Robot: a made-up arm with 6 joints.
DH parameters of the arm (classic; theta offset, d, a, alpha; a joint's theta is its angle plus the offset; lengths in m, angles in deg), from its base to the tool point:
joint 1: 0 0.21 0.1 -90
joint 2: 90 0.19 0.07 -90
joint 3: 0 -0.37 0.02 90
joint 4: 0 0.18 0 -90
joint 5: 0 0.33 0.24 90
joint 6: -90 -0.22 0.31 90
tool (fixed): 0 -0.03 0 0
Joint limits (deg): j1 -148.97..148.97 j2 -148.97..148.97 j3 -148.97..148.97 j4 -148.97..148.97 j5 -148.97..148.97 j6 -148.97..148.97
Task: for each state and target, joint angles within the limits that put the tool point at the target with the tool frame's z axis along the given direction. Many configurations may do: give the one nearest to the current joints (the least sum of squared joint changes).
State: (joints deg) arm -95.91 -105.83 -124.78 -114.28 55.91 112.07
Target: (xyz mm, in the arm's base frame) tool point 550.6 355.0 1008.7 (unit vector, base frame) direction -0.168 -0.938 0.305
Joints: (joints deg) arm -80.07 -111.28 -144.58 -118.95 33.21 120.82
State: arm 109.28 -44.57 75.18 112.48 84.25 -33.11
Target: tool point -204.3 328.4 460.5 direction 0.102 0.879 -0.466
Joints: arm 96.88 -26.05 73.40 120.00 44.97 4.84
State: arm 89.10 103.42 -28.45 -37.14 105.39 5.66
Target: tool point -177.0 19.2 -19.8 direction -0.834 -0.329 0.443
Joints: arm 113.62 94.26 -4.68 -44.60 73.78 -21.57
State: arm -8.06 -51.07 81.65 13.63 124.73 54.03
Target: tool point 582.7 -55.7 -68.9 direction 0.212 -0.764 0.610
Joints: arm -52.00 -49.28 130.21 -25.72 148.97 52.21
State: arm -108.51 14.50 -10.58 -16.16 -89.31 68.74
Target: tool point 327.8 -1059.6 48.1 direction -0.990 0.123 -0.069
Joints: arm -129.85 33.26 -50.78 -52.08 -72.95 68.80
